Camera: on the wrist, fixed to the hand. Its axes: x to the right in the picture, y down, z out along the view.
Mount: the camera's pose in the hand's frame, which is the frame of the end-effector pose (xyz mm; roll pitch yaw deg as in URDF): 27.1 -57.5 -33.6 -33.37 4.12 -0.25
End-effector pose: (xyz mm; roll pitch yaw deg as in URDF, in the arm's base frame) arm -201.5 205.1 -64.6 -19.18 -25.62 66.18
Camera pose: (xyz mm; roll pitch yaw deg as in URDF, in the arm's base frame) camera -129.6 206.1 -64.5 -51.85 -21.80 64.47
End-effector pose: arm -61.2 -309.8 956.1 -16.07 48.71 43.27
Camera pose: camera -12.9 -353.0 924.9 -51.19 52.58 41.00
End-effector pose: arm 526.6 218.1 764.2 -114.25 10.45 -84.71
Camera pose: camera 523.2 179.0 824.4 -148.22 8.51 -88.40
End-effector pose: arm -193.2 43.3 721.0 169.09 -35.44 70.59
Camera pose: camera -249.4 72.9 754.7 134.92 -39.43 71.92
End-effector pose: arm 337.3 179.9 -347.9 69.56 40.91 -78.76
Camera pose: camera 344.1 204.2 -415.2 39.60 42.47 -73.64
